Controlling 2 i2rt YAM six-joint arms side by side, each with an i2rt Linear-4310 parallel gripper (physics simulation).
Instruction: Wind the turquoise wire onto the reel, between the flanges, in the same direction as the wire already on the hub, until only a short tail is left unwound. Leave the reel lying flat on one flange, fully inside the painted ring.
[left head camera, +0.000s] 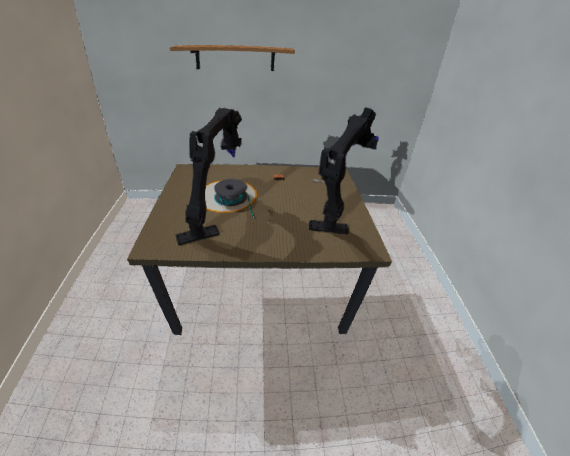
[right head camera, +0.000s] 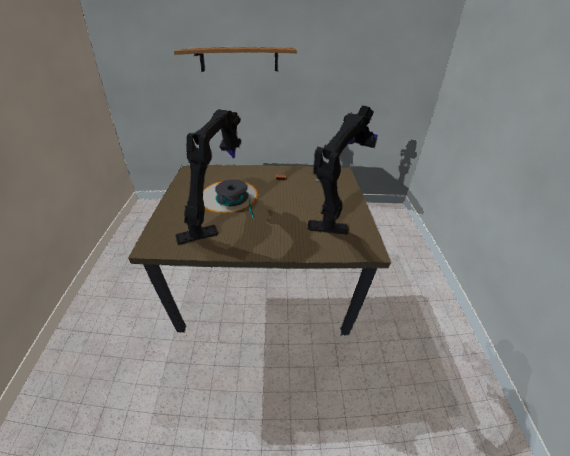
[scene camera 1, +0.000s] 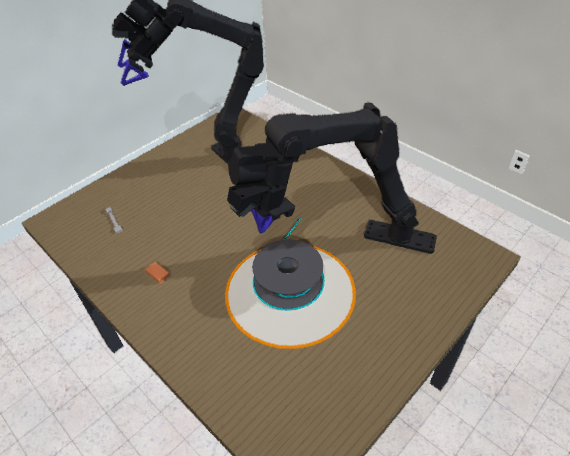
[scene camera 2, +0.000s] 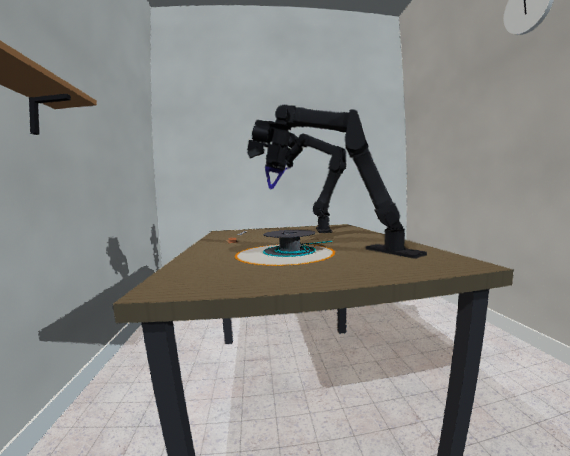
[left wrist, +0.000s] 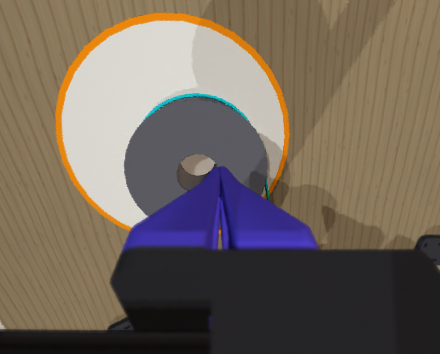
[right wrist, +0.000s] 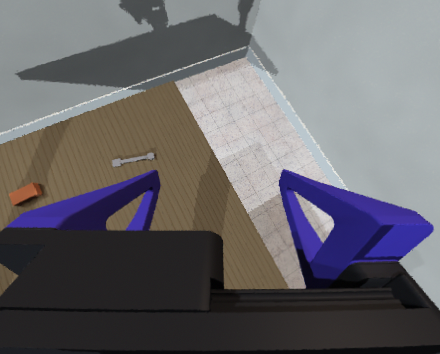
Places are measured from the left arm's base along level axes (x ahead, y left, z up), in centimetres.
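Pixels of known places: left gripper, fingertip midpoint: (left head camera: 234, 156) (right head camera: 234, 157) (scene camera 1: 262, 231) (scene camera 2: 270, 189) (left wrist: 219, 176); right gripper, fingertip midpoint: (left head camera: 363, 145) (right head camera: 363, 144) (scene camera 1: 120, 75) (right wrist: 219, 176); left arm's base at its link origin: (left head camera: 197, 235) (right head camera: 196, 235) (scene camera 1: 400, 237) (scene camera 2: 394, 251); right arm's base at its link origin: (left head camera: 328, 227) (right head camera: 327, 227) (scene camera 2: 323, 230).
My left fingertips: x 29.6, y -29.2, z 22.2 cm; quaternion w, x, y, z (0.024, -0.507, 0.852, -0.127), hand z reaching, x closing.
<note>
Ahead of a thing's pixels: the offset from my left fingertips to its top centre. "*": to the spot under its first point. Level surfaces: height alone.
The dark grey reel @(dx -4.5, dy +4.1, dz -15.7 cm) (scene camera 1: 280, 255) (scene camera 2: 290, 243) (left head camera: 230, 187) (left wrist: 165, 135) lies flat on one flange, inside the painted ring (scene camera 1: 354, 295) (left wrist: 59, 120) (scene camera 2: 237, 256). Turquoise wire @(* dx -23.0, dy -1.0, dz -21.8 cm) (scene camera 1: 293, 228) (left head camera: 251, 207) (right head camera: 251, 206) (scene camera 2: 320, 243) runs out from the reel as a short straight tail across the table; more loops lie around the hub and along the lower flange's edge. My left gripper (left wrist: 219, 176) (scene camera 1: 262, 231) (scene camera 2: 271, 187) is shut and empty, above the reel and apart from it. My right gripper (right wrist: 219, 176) is open and empty, high at the table's far side from the reel.
An orange block @(dx +5.0, dy -30.7, dz -20.7 cm) (scene camera 1: 157, 272) (right wrist: 26, 194) (left head camera: 278, 176) and a small grey bar with thick ends @(dx -9.1, dy -55.0, dz -21.5 cm) (scene camera 1: 114, 220) (right wrist: 134, 160) lie on the wooden table @(dz -22.2 cm) (scene camera 1: 320, 400). A wall shelf (left head camera: 232, 48) (scene camera 2: 45, 75) hangs above the table's back edge.
</note>
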